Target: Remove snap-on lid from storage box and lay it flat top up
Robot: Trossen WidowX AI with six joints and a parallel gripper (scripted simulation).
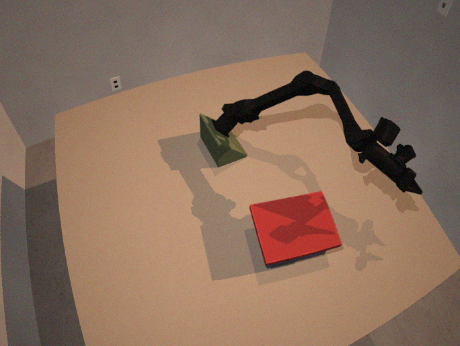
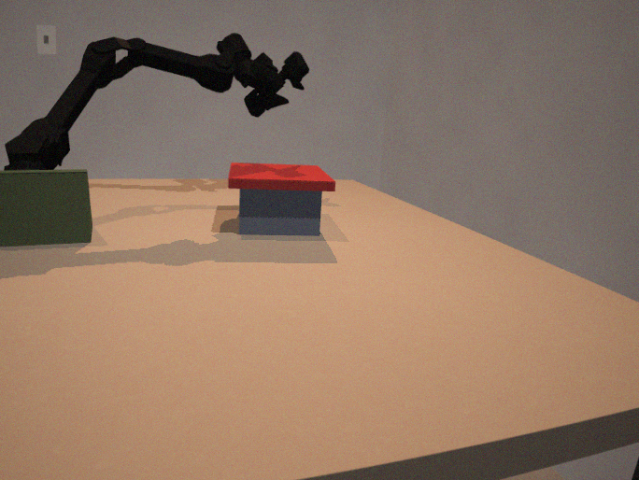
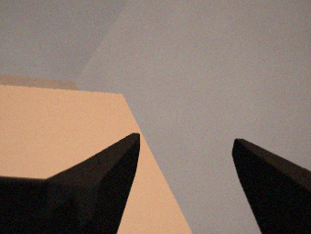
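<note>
Now: the red lid 6 cm behind my hand, 32 cm to the right of it and 17 cm below it. Round my hand: blue storage box: 6 cm behind, 32 cm to the right, 22 cm below.
</note>
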